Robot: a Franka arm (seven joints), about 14 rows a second.
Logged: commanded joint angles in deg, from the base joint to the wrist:
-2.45, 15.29, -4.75, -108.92, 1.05, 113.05, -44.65
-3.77, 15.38, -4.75, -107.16, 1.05, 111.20, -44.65
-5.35, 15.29, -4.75, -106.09, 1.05, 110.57, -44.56
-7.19, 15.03, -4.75, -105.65, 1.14, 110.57, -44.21
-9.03, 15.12, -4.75, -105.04, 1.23, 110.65, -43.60
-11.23, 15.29, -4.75, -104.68, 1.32, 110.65, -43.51
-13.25, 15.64, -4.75, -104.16, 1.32, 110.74, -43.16
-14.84, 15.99, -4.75, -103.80, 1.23, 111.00, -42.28
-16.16, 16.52, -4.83, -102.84, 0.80, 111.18, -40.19
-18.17, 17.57, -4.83, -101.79, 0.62, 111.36, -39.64
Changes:
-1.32, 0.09, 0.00, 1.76, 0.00, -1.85, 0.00
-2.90, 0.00, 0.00, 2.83, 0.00, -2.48, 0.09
-4.74, -0.26, 0.00, 3.27, 0.09, -2.48, 0.44
-6.58, -0.17, 0.00, 3.88, 0.18, -2.40, 1.05
-8.78, 0.00, 0.00, 4.24, 0.27, -2.40, 1.14
-10.80, 0.35, 0.00, 4.76, 0.27, -2.31, 1.49
-12.39, 0.70, 0.00, 5.12, 0.18, -2.05, 2.37
-13.71, 1.23, -0.08, 6.08, -0.25, -1.87, 4.46
-15.72, 2.28, -0.08, 7.13, -0.43, -1.69, 5.01

